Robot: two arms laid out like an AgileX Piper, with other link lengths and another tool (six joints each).
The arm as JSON. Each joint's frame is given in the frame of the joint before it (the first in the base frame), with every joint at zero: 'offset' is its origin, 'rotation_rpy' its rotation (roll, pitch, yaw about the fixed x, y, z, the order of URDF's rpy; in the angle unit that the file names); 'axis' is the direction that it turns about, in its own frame. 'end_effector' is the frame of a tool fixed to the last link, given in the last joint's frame.
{
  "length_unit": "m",
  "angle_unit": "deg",
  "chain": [
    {
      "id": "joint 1",
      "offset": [
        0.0,
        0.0,
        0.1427
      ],
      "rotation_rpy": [
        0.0,
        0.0,
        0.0
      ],
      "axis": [
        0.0,
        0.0,
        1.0
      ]
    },
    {
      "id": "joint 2",
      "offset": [
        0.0,
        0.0,
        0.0
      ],
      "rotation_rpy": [
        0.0,
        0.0,
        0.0
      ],
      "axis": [
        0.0,
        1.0,
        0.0
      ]
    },
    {
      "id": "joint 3",
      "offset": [
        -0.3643,
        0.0,
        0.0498
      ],
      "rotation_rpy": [
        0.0,
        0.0,
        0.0
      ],
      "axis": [
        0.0,
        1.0,
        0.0
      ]
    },
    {
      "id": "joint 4",
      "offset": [
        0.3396,
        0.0,
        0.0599
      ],
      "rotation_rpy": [
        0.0,
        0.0,
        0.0
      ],
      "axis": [
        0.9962,
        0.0,
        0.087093
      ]
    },
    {
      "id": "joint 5",
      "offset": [
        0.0,
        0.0,
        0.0
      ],
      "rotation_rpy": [
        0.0,
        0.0,
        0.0
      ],
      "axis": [
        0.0,
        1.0,
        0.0
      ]
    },
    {
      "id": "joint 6",
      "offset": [
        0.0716,
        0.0,
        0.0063
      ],
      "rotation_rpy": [
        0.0,
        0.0,
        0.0
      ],
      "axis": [
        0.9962,
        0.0,
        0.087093
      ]
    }
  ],
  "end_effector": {
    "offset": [
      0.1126,
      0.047,
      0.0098
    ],
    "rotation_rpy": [
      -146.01,
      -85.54,
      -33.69
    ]
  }
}
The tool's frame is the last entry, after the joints.
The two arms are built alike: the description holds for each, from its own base.
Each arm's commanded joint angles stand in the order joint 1, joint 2, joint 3, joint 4, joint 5, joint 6.
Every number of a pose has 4 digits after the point.
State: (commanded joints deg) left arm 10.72 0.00 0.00 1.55 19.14 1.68; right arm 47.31 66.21 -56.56 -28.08 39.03 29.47
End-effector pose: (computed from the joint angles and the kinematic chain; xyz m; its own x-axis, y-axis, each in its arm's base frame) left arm 0.1431 0.0765 0.2098 0.3989 -0.0221 0.9167 0.1699 -0.9806 -0.0976; right arm 0.2737 0.2816 0.3796 0.6238 0.3813 0.6822 0.4691 -0.8809 0.0633
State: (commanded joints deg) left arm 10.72 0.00 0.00 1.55 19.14 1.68; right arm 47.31 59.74 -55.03 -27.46 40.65 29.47
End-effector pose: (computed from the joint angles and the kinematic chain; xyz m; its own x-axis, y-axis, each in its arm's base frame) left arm 0.1431 0.0765 0.2098 0.3989 -0.0221 0.9167 0.1699 -0.9806 -0.0976; right arm 0.2514 0.2561 0.4049 0.6049 0.3365 0.7217 0.4555 -0.8896 0.0330
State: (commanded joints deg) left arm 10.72 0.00 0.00 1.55 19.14 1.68; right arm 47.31 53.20 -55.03 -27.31 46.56 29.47
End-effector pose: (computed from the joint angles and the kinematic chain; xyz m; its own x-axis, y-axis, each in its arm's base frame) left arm 0.1431 0.0765 0.2098 0.3989 -0.0221 0.9167 0.1699 -0.9806 -0.0976; right arm 0.2280 0.2207 0.4290 0.6116 0.2929 0.7349 0.4127 -0.9107 0.0195
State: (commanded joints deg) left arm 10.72 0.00 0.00 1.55 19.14 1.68; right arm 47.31 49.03 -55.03 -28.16 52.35 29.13
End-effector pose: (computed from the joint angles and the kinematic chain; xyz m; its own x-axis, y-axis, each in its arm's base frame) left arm 0.1431 0.0765 0.2098 0.3989 -0.0221 0.9167 0.1699 -0.9806 -0.0976; right arm 0.2124 0.1916 0.4369 0.6276 0.2807 0.7262 0.3711 -0.9278 0.0380
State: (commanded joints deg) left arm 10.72 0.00 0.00 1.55 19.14 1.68; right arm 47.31 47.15 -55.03 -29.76 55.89 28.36
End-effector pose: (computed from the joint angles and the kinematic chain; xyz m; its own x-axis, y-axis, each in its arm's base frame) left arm 0.1431 0.0765 0.2098 0.3989 -0.0221 0.9167 0.1699 -0.9806 -0.0976; right arm 0.2065 0.1739 0.4378 0.6321 0.2927 0.7175 0.3453 -0.9353 0.0773
